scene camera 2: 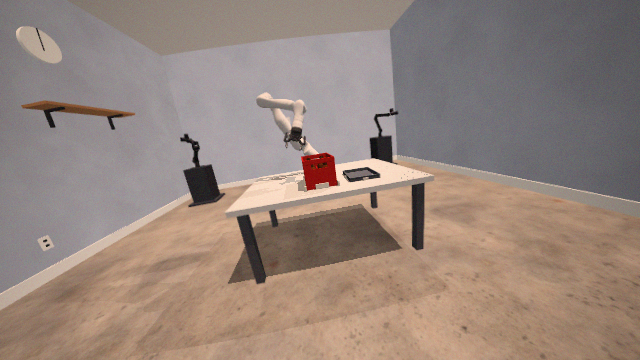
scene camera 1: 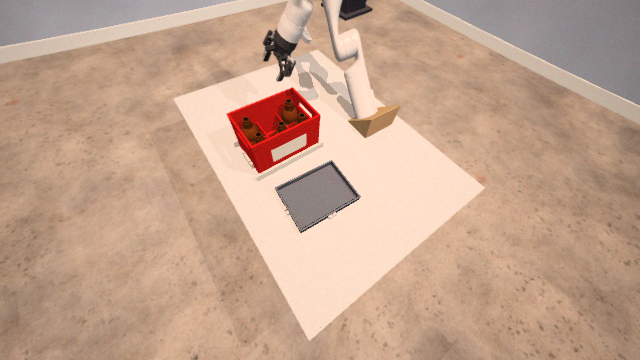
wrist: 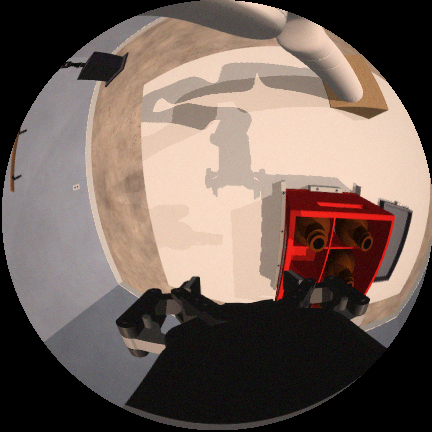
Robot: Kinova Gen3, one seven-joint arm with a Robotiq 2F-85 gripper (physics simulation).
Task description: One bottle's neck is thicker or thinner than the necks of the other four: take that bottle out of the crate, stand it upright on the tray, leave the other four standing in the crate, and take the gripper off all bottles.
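Seen in the pictures: gripper, fingertip midpoint: [scene camera 2: 293,149] [scene camera 1: 271,70] [wrist: 242,283]; arm's base, origin of the base link: [scene camera 1: 365,115] [wrist: 345,86].
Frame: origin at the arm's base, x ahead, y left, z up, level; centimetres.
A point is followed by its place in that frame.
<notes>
The red crate [scene camera 1: 311,132] {x 29.7, y -2.1, z 6.2 cm} [scene camera 2: 320,177] {x 52.6, y -13.0, z 1.9 cm} [wrist: 300,202] {x 25.0, y -18.5, z 8.7 cm} holds several upright brown bottles: back right [scene camera 1: 289,114] {x 31.5, y -13.9, z 7.4 cm} [wrist: 313,237] {x 29.0, y -16.8, z 11.7 cm}, front right [scene camera 1: 301,119] {x 31.5, y -5.8, z 11.0 cm} [wrist: 356,232] {x 29.7, y -8.1, z 9.2 cm}, front middle [scene camera 1: 281,128] {x 39.7, y -6.8, z 10.7 cm} [wrist: 340,265] {x 37.0, y -9.1, z 7.7 cm}, back left [scene camera 1: 248,130] {x 48.6, y -15.3, z 8.0 cm} and front left [scene camera 1: 258,138] {x 48.8, y -6.9, z 11.4 cm}, as seen in scene camera 1. The back middle compartment is empty. The gripper hides the crate's left end in the wrist view. I cannot tell which neck differs. My gripper [scene camera 1: 276,66] {x 30.5, y -24.9, z 19.4 cm} [scene camera 2: 295,146] {x 30.5, y -24.9, z 19.4 cm} [wrist: 242,283] {x 30.5, y -24.9, z 19.4 cm} is open and empty, above and behind the crate, touching no bottle. The dark grey tray [scene camera 1: 317,197] {x 41.8, y 17.0, z -4.0 cm} [scene camera 2: 361,174] {x 41.0, y 17.3, z -4.0 cm} [wrist: 397,240] {x 40.1, y 22.3, z -4.0 cm} is empty.
The tray lies in front of the crate on the white table [scene camera 1: 400,200] {x 17.8, y 37.1, z -4.5 cm} [scene camera 2: 280,197] {x 55.5, y -37.7, z -4.5 cm}. A tan wedge-shaped block [scene camera 1: 382,121] {x -1.6, y 8.1, z 1.7 cm} [wrist: 370,92] {x 2.1, y 4.9, z 4.3 cm} stands at the arm's base, right of the crate. Pale strips run along the crate's foot. Dark pedestals [scene camera 2: 201,184] [scene camera 2: 381,149] stand beyond the table.
</notes>
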